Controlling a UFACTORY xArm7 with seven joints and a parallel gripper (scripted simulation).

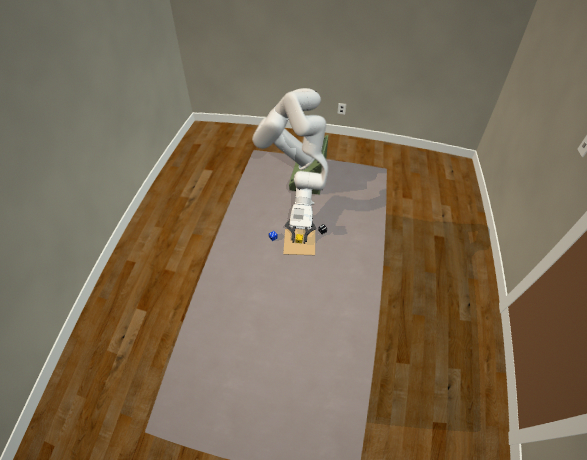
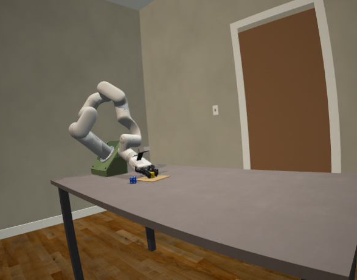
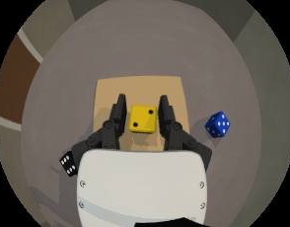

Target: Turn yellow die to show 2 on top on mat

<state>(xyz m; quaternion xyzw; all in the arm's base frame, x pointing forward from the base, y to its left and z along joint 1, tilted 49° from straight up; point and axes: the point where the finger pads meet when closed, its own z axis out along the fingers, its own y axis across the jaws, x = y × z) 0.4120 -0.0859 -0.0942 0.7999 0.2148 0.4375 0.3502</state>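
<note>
My gripper is now 10 mm past the yellow die and 10 mm above it. From my hand the other things lie so: blue die 10 mm behind, 120 mm to the right, 10 mm below; black die 80 mm behind, 100 mm to the left, 10 mm below; tan mat 30 mm below.
</note>
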